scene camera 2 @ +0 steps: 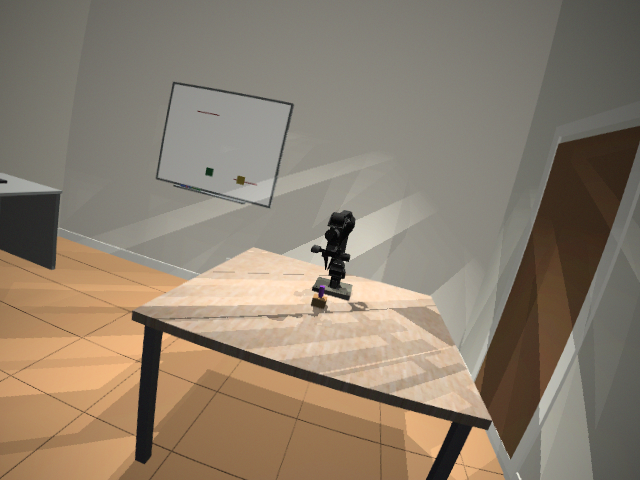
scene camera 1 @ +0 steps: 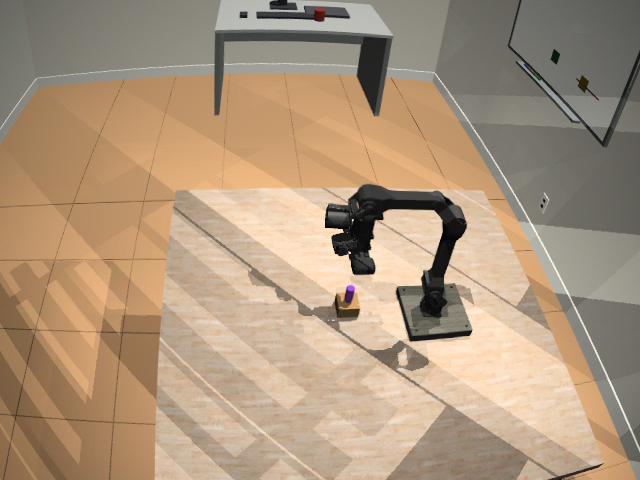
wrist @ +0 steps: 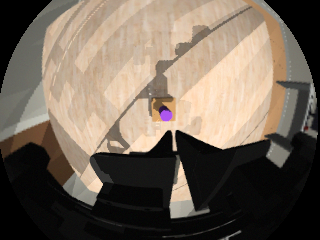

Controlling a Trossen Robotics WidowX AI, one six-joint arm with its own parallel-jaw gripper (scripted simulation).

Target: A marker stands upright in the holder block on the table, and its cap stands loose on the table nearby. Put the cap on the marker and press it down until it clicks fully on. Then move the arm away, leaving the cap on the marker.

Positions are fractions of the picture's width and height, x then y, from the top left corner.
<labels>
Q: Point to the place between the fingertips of my gripper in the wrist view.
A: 0.54, 0.56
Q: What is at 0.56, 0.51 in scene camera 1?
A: My gripper.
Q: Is my gripper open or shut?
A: Shut.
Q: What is my gripper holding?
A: Nothing.
</labels>
